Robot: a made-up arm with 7 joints. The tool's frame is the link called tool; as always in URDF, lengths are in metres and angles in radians. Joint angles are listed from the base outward. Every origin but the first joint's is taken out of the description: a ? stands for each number. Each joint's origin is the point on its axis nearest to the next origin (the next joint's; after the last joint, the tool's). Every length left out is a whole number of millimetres.
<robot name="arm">
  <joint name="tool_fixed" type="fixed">
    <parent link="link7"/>
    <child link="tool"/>
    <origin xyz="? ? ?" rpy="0 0 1.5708"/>
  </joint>
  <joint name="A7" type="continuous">
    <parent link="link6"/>
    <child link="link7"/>
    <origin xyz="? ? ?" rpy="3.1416 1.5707 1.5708"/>
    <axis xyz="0 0 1"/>
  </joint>
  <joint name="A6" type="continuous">
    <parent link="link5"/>
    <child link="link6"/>
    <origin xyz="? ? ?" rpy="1.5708 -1.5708 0"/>
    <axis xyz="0 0 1"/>
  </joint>
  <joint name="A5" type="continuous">
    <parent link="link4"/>
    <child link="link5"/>
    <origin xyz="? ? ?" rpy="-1.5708 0 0"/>
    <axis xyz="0 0 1"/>
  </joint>
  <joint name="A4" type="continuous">
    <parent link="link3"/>
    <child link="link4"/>
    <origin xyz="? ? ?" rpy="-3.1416 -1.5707 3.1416"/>
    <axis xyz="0 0 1"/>
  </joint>
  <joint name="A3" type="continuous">
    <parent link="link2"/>
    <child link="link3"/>
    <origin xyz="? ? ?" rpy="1.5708 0 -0.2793"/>
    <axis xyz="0 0 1"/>
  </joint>
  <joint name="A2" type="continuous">
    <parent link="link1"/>
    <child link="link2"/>
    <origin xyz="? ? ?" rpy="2.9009 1.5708 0"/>
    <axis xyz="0 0 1"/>
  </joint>
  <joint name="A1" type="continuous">
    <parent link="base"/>
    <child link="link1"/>
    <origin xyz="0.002 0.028 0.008" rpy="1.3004 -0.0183 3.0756"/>
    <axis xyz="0 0 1"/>
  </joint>
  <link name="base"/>
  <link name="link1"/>
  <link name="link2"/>
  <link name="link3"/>
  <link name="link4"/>
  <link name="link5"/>
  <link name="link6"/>
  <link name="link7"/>
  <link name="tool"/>
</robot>
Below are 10 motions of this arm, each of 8 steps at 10 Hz.
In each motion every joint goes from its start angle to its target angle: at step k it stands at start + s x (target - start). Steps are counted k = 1, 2, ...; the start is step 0. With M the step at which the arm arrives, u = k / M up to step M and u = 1 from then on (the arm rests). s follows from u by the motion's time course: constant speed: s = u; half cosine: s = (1 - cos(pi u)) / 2; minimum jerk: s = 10 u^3 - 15 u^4 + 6 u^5.
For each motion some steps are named. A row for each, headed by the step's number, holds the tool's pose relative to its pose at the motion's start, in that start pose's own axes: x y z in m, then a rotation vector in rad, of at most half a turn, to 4 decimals.
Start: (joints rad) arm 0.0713 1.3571 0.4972 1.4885 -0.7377 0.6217 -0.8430
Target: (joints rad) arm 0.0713 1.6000 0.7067 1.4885 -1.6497 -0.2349 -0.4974
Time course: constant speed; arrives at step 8
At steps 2, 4, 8:
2: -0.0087 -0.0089 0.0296 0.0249 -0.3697 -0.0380
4: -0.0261 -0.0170 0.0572 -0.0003 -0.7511 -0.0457
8: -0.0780 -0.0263 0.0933 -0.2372 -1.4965 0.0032

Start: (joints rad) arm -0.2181 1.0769 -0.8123 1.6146 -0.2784 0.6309 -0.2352
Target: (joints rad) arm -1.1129 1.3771 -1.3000 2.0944 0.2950 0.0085 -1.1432
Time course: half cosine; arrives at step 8
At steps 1, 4, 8:
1: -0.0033 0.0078 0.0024 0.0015 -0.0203 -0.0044
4: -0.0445 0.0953 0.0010 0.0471 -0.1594 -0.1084
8: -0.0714 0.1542 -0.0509 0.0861 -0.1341 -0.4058

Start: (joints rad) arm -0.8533 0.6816 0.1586 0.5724 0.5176 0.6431 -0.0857
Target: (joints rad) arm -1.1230 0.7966 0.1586 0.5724 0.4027 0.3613 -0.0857
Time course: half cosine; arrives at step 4
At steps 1, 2, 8:
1: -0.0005 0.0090 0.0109 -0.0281 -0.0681 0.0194
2: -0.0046 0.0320 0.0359 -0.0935 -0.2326 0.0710
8: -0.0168 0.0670 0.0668 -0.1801 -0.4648 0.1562

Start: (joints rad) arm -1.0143 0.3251 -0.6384 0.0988 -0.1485 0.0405 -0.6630
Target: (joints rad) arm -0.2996 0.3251 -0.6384 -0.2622 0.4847 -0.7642 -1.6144
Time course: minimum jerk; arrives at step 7
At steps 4, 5, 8:
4: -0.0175 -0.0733 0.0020 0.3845 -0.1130 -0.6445
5: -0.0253 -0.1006 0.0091 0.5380 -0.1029 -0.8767
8: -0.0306 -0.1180 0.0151 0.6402 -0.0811 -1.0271

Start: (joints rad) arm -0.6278 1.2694 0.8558 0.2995 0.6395 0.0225 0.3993
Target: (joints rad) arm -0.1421 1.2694 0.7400 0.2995 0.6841 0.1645 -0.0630
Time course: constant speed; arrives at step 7
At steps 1, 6, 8:
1: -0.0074 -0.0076 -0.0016 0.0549 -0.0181 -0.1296
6: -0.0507 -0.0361 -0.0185 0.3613 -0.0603 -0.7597
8: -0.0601 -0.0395 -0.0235 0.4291 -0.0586 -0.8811

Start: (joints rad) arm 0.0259 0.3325 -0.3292 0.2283 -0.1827 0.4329 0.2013
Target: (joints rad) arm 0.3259 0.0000 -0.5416 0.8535 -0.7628 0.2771 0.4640
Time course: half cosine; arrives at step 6
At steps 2, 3, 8:
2: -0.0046 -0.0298 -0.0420 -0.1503 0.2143 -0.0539
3: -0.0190 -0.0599 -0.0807 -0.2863 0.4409 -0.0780
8: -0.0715 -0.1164 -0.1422 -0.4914 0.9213 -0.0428

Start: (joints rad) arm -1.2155 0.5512 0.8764 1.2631 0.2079 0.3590 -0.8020
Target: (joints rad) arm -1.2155 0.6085 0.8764 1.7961 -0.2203 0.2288 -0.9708
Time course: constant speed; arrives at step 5
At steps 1, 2, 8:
1: 0.0039 -0.0001 -0.0154 -0.1040 -0.0063 -0.0707
2: 0.0065 -0.0010 -0.0309 -0.2112 -0.0186 -0.1311
8: 0.0064 -0.0090 -0.0770 -0.5424 -0.0876 -0.2467

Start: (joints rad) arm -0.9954 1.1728 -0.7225 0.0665 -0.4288 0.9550 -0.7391
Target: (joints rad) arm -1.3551 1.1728 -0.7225 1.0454 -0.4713 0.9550 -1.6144
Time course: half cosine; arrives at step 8
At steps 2, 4, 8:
2: -0.0063 0.0188 -0.0096 -0.1110 0.0137 -0.0685
4: -0.0268 0.0548 -0.0385 -0.3897 -0.0346 -0.2447
8: -0.0597 0.0785 -0.0888 -0.7558 -0.2956 -0.5074

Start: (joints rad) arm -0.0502 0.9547 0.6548 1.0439 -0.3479 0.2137 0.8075
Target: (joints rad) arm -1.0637 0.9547 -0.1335 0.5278 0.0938 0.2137 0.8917
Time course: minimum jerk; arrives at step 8
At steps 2, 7, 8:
2: -0.0190 -0.0172 0.0246 -0.0360 -0.1052 -0.0665
7: -0.2215 0.0078 0.2289 -0.6496 -1.0870 -0.2485
8: -0.2251 0.0108 0.2314 -0.6647 -1.1046 -0.2446

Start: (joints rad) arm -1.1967 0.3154 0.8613 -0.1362 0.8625 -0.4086 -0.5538
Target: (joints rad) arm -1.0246 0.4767 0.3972 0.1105 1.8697 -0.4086 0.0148
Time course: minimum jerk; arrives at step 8
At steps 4, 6, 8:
4: 0.0168 -0.0491 0.0065 0.4838 0.0313 -0.1705
6: 0.0134 -0.0919 0.0043 0.8975 -0.1094 -0.2976
8: 0.0102 -0.1028 0.0025 1.0026 -0.1718 -0.3308

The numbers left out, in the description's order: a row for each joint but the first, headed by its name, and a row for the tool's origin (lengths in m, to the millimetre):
tool: 0 0 0
A7: 0.061 0 0
A6: 0 0 0
A5: -0.008 0.128 0
A4: -0.001 0.012 0
A3: 0.033 0.132 0
A2: 0.003 -0.01 0

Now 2 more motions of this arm.
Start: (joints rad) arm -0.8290 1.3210 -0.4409 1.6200 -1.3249 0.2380 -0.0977
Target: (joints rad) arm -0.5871 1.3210 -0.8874 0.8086 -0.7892 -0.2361 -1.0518
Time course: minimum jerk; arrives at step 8
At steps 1, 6, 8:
1: 0.0002 -0.0016 0.0007 0.0221 -0.0077 -0.0216
6: -0.0167 -0.1038 -0.0460 1.2069 0.1483 -1.4175
8: -0.0242 -0.1121 -0.0617 1.3235 0.2369 -1.6013

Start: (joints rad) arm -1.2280 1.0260 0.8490 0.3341 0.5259 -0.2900 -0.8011
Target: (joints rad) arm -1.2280 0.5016 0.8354 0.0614 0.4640 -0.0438 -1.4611
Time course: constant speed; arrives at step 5
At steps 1, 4, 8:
1: 0.0045 -0.0180 -0.0003 -0.0987 -0.0259 -0.1428
4: 0.0131 -0.0703 0.0071 -0.3814 -0.1757 -0.5680
8: 0.0144 -0.0868 0.0120 -0.4688 -0.2504 -0.7061

